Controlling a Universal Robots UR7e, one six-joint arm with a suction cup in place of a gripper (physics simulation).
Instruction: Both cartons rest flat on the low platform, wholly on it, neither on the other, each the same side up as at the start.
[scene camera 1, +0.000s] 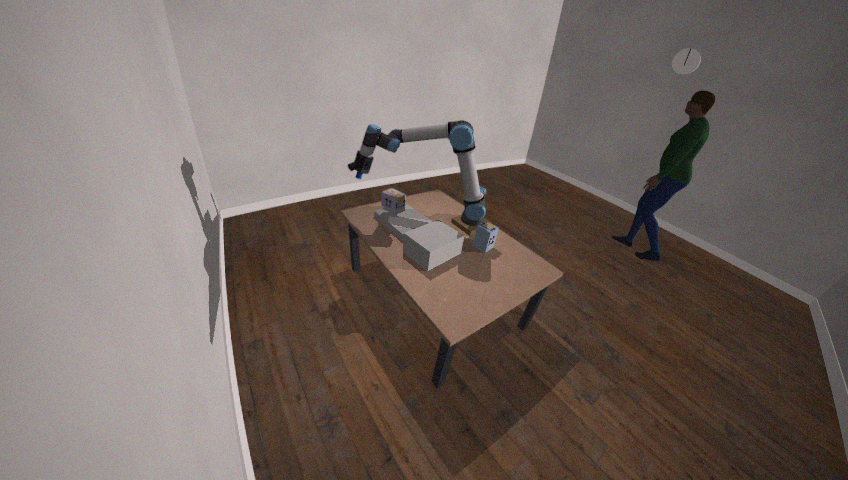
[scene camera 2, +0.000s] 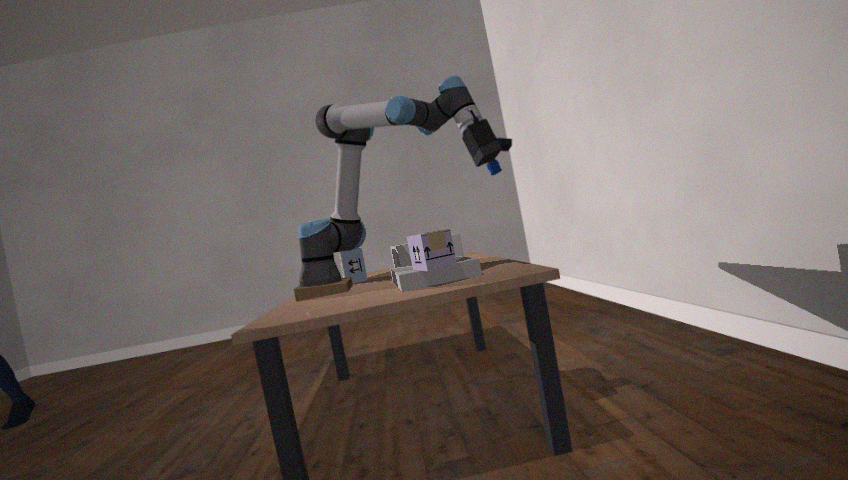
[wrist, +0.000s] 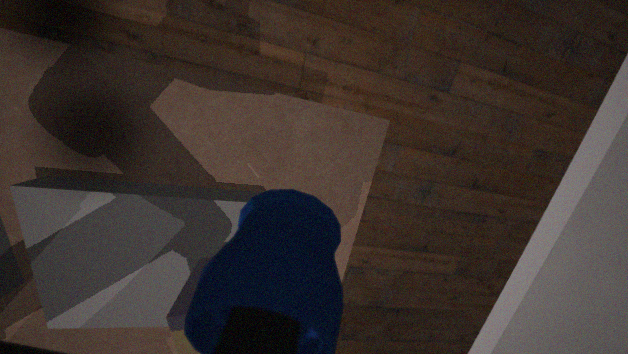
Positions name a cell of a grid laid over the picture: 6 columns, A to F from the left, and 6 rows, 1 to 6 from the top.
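Note:
There is a tall grey block (scene camera 1: D4) resting on the table. I also see a low grey platform (scene camera 2: C4), and when I look through the wrist view I find the platform (wrist: A5) there too. My suction cup (wrist: C5) is holding nothing.

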